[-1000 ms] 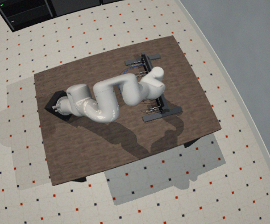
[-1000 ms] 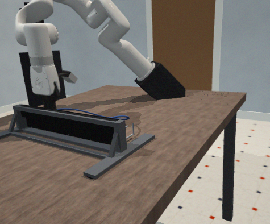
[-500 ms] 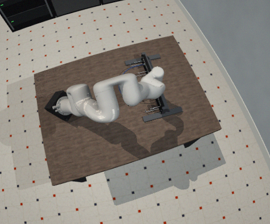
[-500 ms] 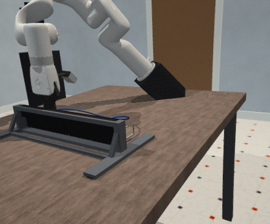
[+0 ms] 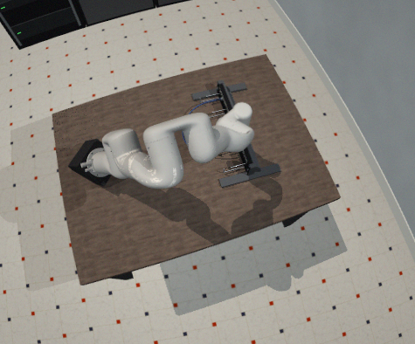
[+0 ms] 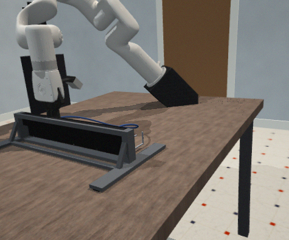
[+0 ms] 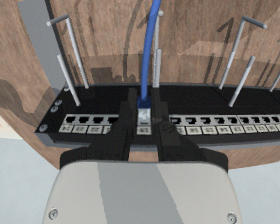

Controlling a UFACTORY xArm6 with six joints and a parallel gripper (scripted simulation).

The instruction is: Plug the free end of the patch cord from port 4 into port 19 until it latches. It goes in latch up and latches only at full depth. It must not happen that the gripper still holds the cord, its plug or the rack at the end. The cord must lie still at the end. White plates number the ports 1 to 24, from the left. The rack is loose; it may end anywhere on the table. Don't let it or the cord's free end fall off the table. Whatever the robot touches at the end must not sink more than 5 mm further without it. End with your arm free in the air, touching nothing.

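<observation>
Right now the plug is 2 cm ahead of my hand and 1 cm below it.
</observation>
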